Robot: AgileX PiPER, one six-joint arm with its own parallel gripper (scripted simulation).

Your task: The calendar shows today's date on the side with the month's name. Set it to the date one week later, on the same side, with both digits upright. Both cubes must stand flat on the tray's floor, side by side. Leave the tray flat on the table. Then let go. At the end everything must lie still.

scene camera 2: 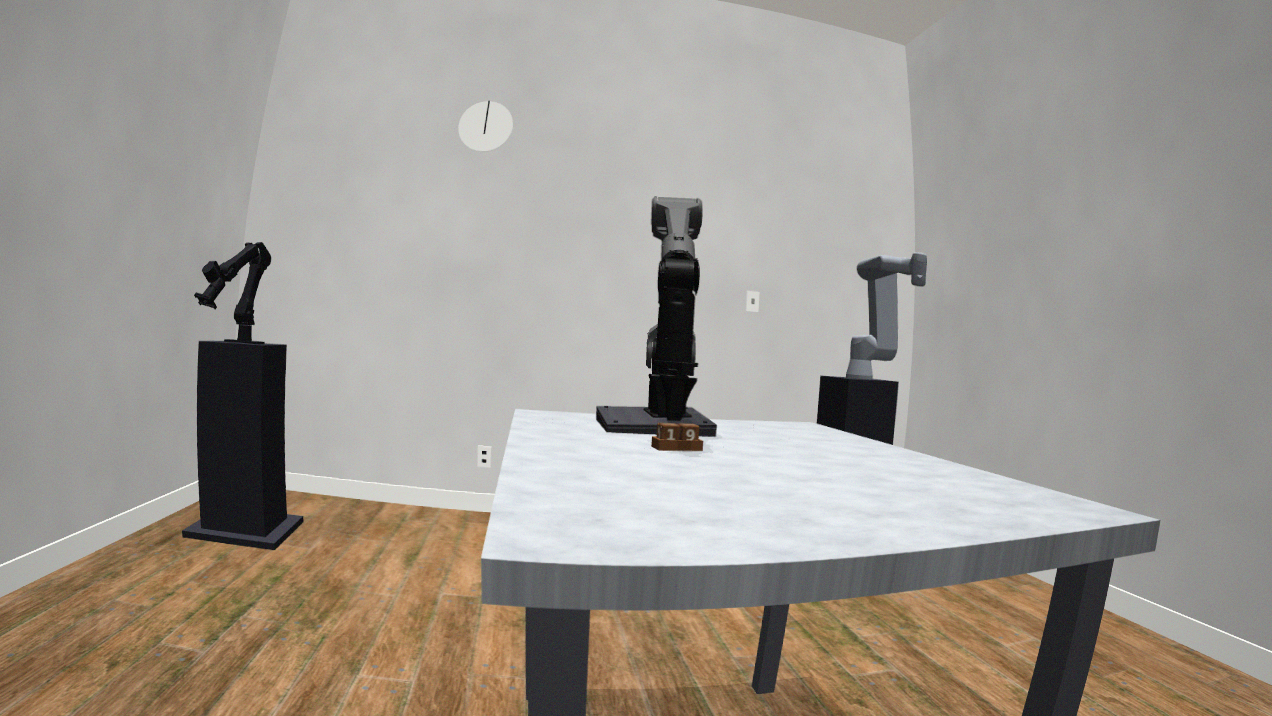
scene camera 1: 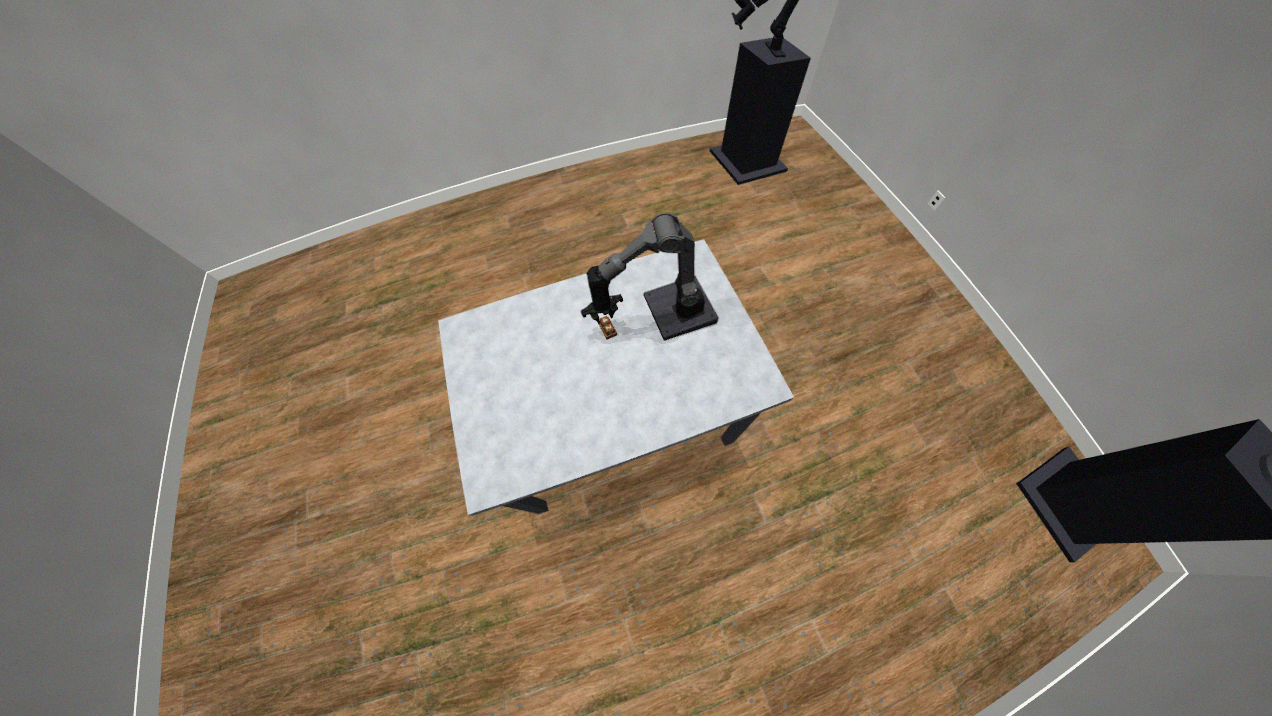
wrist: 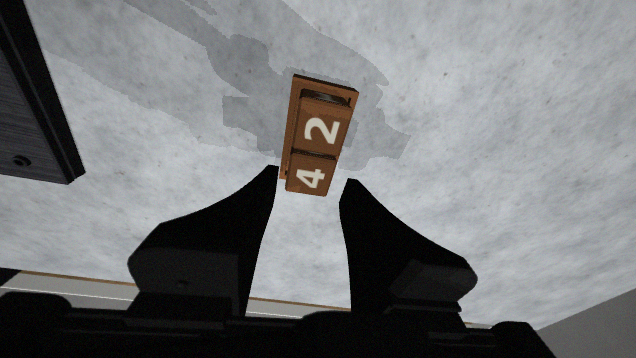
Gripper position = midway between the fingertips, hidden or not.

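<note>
There is a tray point(wrist: 299, 82) that I can see. I also see my gripper point(scene camera 2: 669, 418), and the gripper appears in the wrist view point(wrist: 311, 185) too.
</note>
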